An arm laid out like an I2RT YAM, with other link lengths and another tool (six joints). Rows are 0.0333 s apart.
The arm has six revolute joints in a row. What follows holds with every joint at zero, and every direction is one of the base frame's.
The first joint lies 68 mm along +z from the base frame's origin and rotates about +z.
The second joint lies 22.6 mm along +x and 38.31 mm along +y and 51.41 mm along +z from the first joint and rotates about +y.
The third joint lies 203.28 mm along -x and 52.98 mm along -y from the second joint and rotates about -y.
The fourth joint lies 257.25 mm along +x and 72.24 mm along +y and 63 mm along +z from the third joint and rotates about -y.
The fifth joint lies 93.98 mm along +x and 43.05 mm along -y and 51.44 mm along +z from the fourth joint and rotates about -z.
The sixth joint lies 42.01 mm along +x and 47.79 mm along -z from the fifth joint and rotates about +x.
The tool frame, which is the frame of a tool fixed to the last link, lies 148 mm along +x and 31 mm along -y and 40 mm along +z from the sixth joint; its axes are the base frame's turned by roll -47.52, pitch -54.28 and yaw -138.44 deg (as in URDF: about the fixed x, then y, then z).
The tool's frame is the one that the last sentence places.
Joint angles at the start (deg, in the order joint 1, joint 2, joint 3, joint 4, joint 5, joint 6):
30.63, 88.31, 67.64, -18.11, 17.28, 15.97
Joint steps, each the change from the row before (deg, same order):
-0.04, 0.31, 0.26, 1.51, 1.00, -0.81
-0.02, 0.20, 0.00, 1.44, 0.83, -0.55
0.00, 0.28, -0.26, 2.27, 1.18, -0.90
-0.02, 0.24, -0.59, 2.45, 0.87, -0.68
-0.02, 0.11, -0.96, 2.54, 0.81, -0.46
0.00, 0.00, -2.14, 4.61, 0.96, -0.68
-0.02, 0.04, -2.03, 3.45, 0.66, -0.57
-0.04, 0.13, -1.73, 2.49, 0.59, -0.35
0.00, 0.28, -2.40, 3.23, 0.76, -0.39
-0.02, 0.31, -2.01, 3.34, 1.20, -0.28
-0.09, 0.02, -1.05, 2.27, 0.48, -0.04
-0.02, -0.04, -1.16, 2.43, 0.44, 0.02
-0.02, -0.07, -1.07, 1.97, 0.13, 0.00
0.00, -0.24, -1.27, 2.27, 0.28, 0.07
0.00, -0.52, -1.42, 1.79, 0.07, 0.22
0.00, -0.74, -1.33, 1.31, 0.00, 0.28
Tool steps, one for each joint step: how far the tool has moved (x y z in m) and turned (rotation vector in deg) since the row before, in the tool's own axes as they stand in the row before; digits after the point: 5 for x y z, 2 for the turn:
0.00741, -0.00268, 0.00286, 0.27, 1.72, -0.25
0.00551, -0.00173, 0.00227, 0.16, 1.44, -0.08
0.00656, -0.00199, 0.00308, 0.26, 2.01, -0.23
0.00431, -0.00127, 0.00279, 0.27, 1.73, 0.03
0.00267, 0.00009, 0.00206, 0.14, 1.58, 0.17
0.00231, 0.00040, 0.00210, 0.46, 2.39, 0.52
-0.00174, 0.00269, 0.00055, 0.21, 1.42, 0.08
-0.00363, 0.00421, -0.00020, -0.11, 0.83, -0.14
-0.00675, 0.00639, -0.00120, -0.21, 0.85, -0.28
-0.00256, 0.00599, -0.00057, -0.48, 1.46, -0.04
0.00171, 0.00193, 0.00029, -0.08, 1.19, 0.55
0.00179, 0.00145, -0.00029, 0.01, 1.21, 0.69
0.00051, 0.00118, -0.00073, 0.15, 0.78, 0.57
0.00190, 0.00138, -0.00114, 0.10, 1.06, 0.76
0.00107, 0.00197, -0.00218, 0.09, 0.68, 0.75
0.00160, 0.00179, -0.00243, 0.07, 0.52, 0.72

